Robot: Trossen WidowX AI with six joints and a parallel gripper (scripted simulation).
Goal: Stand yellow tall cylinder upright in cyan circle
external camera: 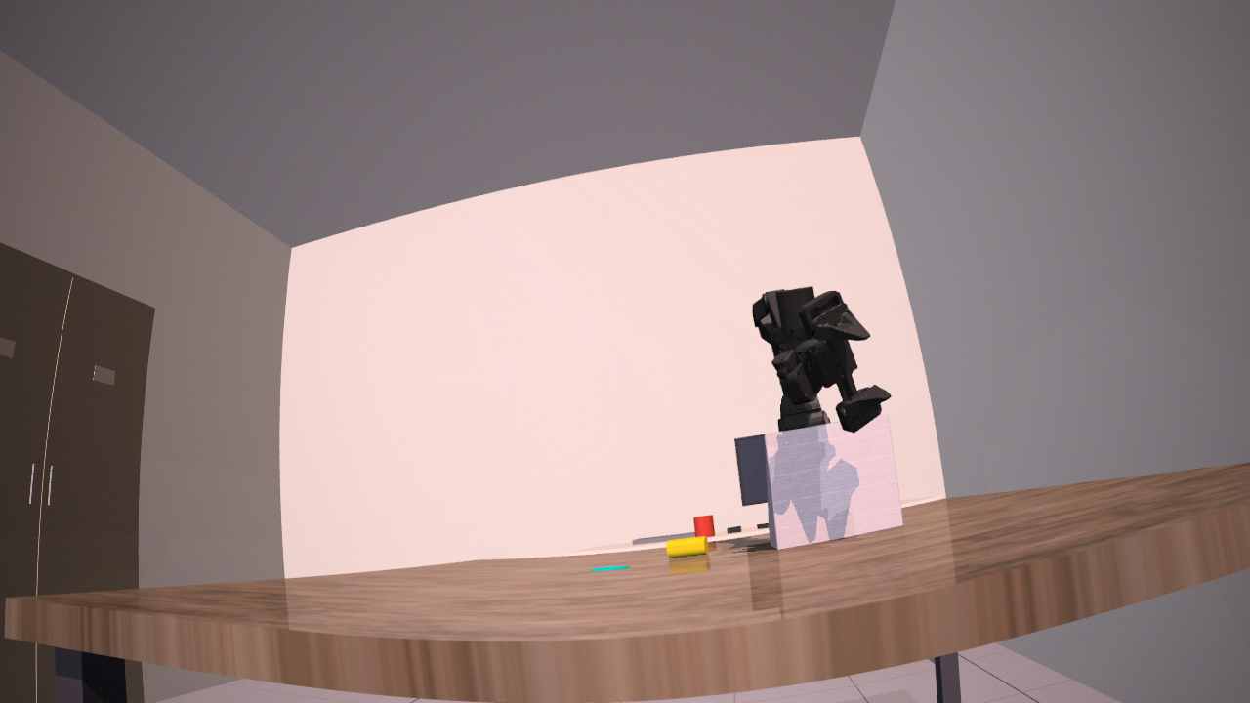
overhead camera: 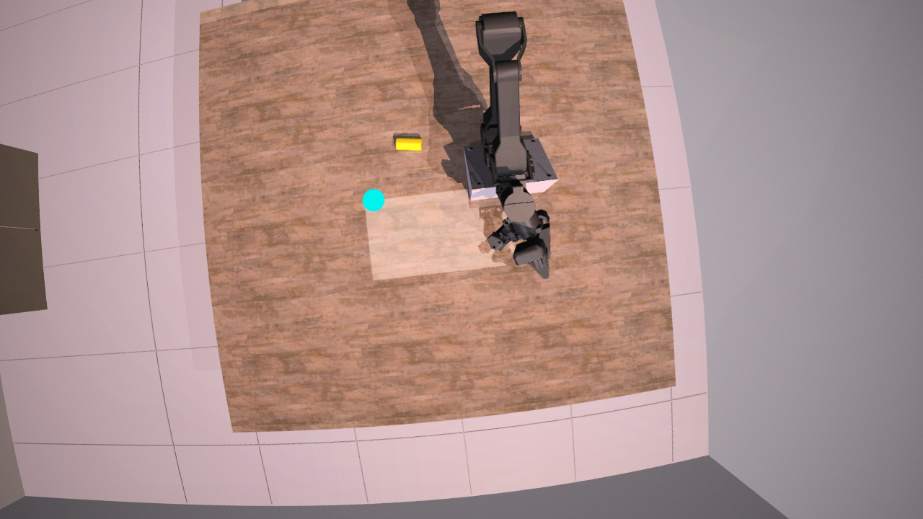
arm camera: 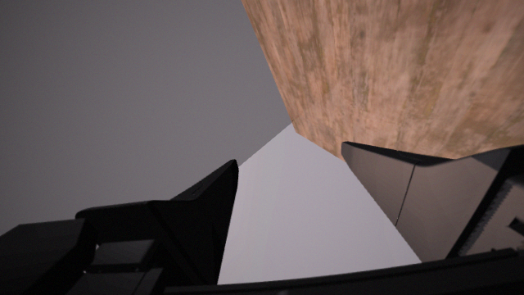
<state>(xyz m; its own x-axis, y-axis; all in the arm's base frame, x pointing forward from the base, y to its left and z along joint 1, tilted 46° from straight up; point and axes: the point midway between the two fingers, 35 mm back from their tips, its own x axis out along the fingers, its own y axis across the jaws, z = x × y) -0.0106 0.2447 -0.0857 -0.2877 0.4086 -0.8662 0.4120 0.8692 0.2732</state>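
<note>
The yellow tall cylinder lies 240 mm ahead of my gripper tip, 390 mm to the right of it and 190 mm below it. Round my gripper tip: cyan circle (370 mm ahead, 270 mm to the right, 210 mm below).
</note>
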